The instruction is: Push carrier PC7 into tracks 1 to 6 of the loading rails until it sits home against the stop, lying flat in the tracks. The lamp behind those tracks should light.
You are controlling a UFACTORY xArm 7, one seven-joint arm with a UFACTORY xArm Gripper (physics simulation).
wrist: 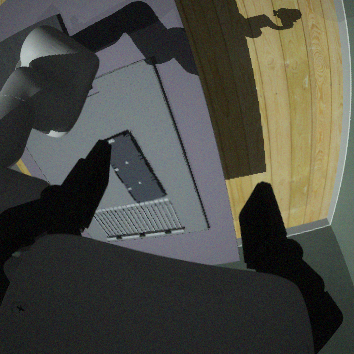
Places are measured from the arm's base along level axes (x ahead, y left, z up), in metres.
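Pixels of known places: gripper, fingertip midpoint: (180,180).
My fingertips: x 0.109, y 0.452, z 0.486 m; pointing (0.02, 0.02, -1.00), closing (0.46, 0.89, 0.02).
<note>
Ahead of a thing's pixels: the offset from my fingertips to its top centre. "spot": to the spot under its first point. Level surfaces: height alone.
The loading rails {spot: dx +0.665, dy -0.367, dz -0.592 m} (142,219) show below the centre as a pale ribbed block of parallel tracks, with small dark blocks along the lower edge. A flat dark blue-grey rectangular piece {dx +0.382, dy -0.307, dz -0.562 m} (139,172) with a few small white marks meets the upper edge of the rails. It may be carrier PC7, but no lettering can be read. My gripper (180,180) is open and empty, well above the table. Its left finger overlaps the view of the dark piece's upper left corner. Track numbers and a lit lamp cannot be made out.
The rails stand on a grey board {dz -0.592 m} (177,187) with a dark right edge, on a purple surface {dz -0.605 m} (220,220). A wooden plank surface (295,125) lies to the right, partly shadowed. A rounded grey and white body (65,80), seemingly a robot part, blocks the upper left.
</note>
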